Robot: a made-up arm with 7 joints. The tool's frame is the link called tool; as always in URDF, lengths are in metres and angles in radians.
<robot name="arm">
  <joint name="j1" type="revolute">
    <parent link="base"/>
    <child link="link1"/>
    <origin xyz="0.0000 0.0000 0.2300"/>
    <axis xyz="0 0 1"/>
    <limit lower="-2.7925" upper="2.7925" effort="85" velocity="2"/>
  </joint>
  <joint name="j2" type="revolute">
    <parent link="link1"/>
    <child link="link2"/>
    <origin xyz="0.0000 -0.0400 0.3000"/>
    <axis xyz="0 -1 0"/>
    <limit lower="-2.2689" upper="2.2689" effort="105" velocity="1.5"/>
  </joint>
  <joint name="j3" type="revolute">
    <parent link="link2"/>
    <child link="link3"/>
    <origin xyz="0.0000 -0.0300 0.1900"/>
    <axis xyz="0 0 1"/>
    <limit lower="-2.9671" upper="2.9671" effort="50" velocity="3"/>
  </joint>
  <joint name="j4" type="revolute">
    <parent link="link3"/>
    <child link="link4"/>
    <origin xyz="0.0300 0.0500 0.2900"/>
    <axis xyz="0 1 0"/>
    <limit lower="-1.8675" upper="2.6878" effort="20" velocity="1.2"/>
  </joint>
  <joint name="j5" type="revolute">
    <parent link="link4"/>
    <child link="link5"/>
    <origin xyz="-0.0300 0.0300 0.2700"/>
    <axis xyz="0 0 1"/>
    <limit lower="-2.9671" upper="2.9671" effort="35" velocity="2.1"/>
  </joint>
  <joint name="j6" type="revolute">
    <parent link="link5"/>
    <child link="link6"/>
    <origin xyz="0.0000 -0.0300 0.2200"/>
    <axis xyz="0 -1 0"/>
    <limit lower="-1.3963" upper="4.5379" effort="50" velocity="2.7"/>
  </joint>
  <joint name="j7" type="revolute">
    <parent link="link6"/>
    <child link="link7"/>
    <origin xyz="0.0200 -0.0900 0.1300"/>
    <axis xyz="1 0 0"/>
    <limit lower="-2.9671" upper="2.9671" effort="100" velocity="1.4"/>
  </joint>
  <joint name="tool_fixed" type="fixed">
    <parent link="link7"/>
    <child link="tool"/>
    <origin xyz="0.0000 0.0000 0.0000" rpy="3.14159 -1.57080 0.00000"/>
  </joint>
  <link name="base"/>
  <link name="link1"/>
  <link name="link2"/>
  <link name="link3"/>
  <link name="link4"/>
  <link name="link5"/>
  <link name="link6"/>
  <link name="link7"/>
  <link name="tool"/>
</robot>
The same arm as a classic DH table. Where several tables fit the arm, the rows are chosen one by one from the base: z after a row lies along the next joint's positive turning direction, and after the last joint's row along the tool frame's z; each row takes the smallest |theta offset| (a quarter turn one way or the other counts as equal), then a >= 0, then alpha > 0; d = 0 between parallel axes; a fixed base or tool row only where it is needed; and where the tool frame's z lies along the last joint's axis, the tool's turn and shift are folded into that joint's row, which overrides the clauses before.
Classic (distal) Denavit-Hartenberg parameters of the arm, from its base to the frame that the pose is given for. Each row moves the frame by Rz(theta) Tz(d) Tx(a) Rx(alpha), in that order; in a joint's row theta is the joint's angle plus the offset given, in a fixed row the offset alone. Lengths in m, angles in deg.
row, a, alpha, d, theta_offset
j1, 0.0000, 90.00, 0.5300, 0.00
j2, 0.0000, -90.00, 0.0700, 0.00
j3, 0.0300, -90.00, 0.4800, 0.00
j4, -0.0300, 90.00, 0.0800, 0.00
j5, 0.0000, 90.00, 0.4900, 0.00
j6, 0.1300, 90.00, 0.1200, 90.00
j7, 0.0000, 0.00, 0.0200, 0.00
Joint limits (deg, base to tool): -160.00..160.00 -130.00..130.00 -170.00..170.00 -107.00..154.00 -170.00..170.00 -80.00..260.00 -170.00..170.00

